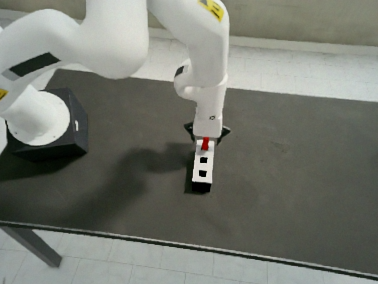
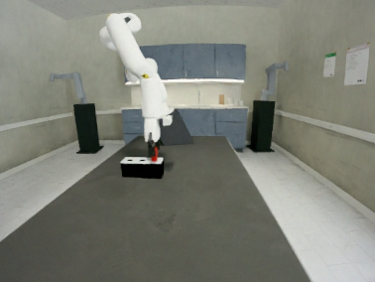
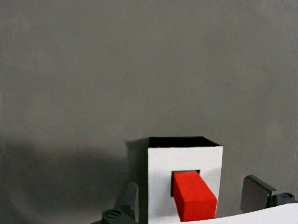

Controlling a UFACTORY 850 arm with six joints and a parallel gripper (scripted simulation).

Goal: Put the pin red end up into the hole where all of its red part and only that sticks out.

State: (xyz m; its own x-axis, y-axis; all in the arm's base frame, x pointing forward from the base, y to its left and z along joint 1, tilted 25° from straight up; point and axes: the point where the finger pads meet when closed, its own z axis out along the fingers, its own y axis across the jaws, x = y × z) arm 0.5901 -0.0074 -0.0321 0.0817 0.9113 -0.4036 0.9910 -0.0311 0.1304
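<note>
Now: the pin 1 cm below my hand. From my hand the other things lie so: block 8 cm below, 6 cm to the right.
</note>
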